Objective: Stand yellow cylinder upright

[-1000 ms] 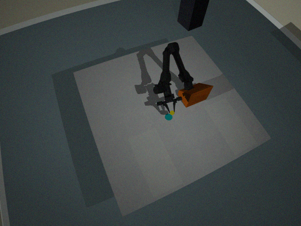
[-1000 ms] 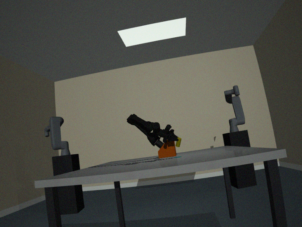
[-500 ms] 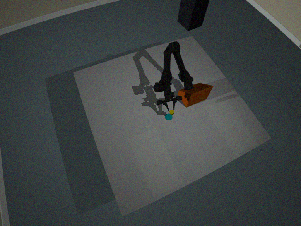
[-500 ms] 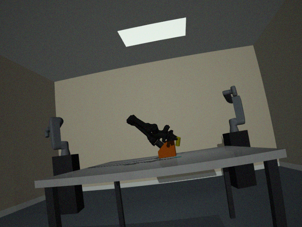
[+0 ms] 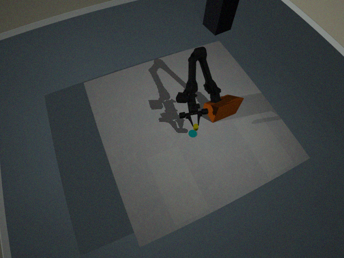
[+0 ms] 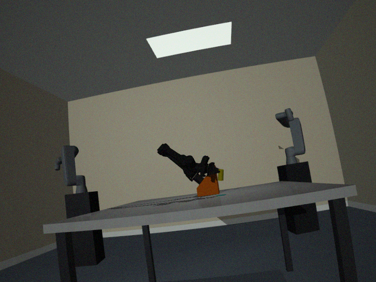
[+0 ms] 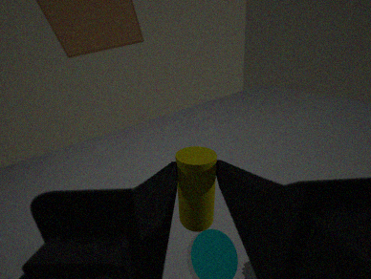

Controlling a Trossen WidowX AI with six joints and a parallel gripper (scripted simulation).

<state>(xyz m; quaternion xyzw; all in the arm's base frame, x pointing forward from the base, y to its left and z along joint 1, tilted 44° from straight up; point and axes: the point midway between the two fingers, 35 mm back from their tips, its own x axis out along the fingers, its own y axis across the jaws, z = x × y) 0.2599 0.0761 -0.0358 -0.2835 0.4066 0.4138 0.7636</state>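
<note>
The cyan circle lies 15 cm below my gripper tip, 2 cm to the right of it and 1 cm behind it. Also, from my gripper tip: yellow cylinder: 2 cm below, 1 cm behind.
</note>
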